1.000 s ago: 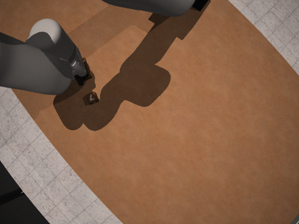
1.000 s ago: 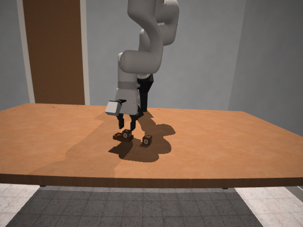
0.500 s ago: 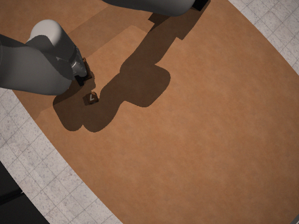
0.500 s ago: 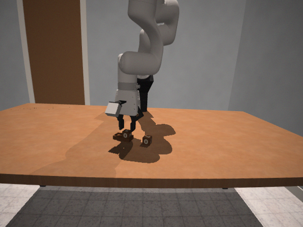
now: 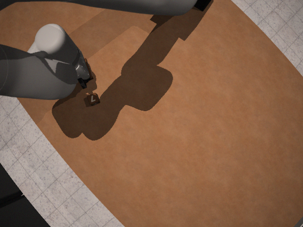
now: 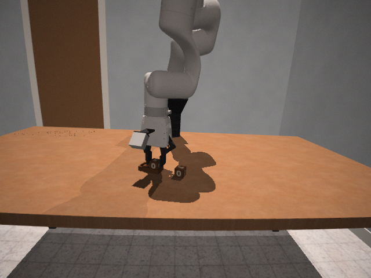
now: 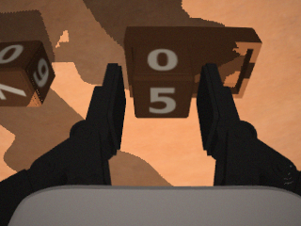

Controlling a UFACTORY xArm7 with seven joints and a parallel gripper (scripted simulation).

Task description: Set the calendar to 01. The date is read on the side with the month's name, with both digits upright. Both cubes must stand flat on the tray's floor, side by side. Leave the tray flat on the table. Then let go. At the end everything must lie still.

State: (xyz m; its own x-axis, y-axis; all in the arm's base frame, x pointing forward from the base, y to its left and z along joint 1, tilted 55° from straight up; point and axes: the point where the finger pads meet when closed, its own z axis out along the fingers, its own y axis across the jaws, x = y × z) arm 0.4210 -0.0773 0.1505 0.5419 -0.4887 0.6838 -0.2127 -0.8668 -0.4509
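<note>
The calendar tray is 10 mm behind my hand, 20 mm to the right of it and 40 mm below it. Also, from my hand: cube (30 mm ahead, 90 mm to the left, 30 mm below).
</note>
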